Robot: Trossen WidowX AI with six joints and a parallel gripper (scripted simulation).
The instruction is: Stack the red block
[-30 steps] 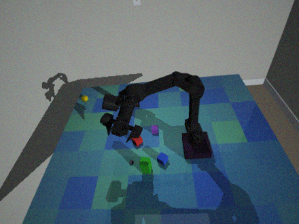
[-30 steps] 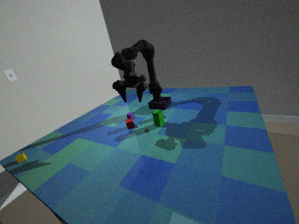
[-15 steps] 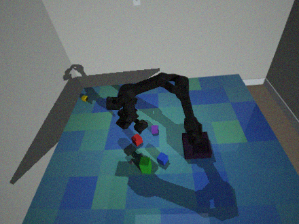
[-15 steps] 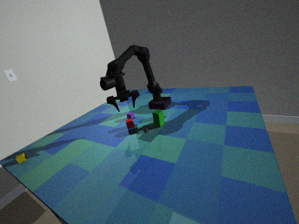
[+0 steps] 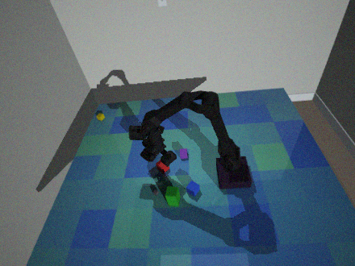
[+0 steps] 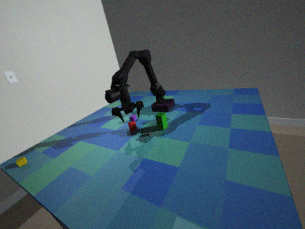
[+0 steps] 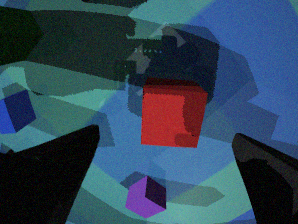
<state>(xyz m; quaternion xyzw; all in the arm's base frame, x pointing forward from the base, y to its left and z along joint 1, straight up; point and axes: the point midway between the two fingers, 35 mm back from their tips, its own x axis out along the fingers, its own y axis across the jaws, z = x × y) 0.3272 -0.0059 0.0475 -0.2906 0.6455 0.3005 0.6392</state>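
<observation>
Right now the blue block is 16 cm behind my gripper tip, 11 cm to the left of it and 4 cm below it. From my gripper tip the other things lie so: purple block: 9 cm to the right, 9 cm behind, 5 cm below; yellow block: 50 cm ahead, 38 cm to the right, 5 cm below.
</observation>
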